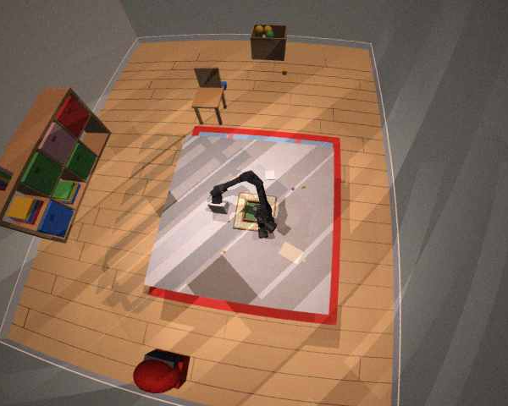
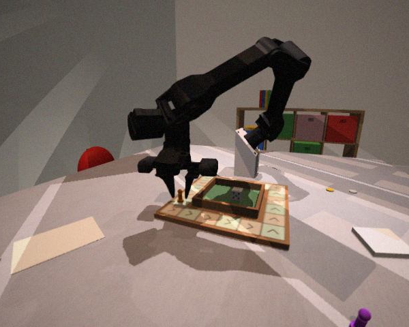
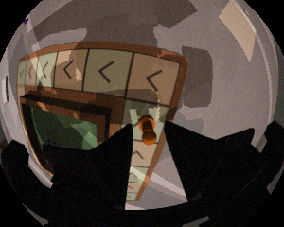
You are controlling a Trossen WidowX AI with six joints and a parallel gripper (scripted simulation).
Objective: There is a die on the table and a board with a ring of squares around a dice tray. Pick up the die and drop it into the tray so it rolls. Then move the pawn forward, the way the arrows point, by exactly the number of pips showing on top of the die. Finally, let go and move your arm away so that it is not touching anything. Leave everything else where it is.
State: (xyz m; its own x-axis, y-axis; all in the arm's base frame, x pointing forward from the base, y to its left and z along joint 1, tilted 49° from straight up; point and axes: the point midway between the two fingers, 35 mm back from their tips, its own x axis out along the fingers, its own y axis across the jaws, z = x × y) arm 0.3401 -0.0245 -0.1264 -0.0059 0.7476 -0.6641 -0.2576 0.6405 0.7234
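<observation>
My gripper tip is 70 mm past the grey die and 130 mm to the right of it. Round my gripper tip: orange pawn (10 mm above); green tray (70 mm behind, 120 mm to the left, 20 mm below); purple pawn (190 mm ahead, 340 mm to the left, 10 mm below).
</observation>
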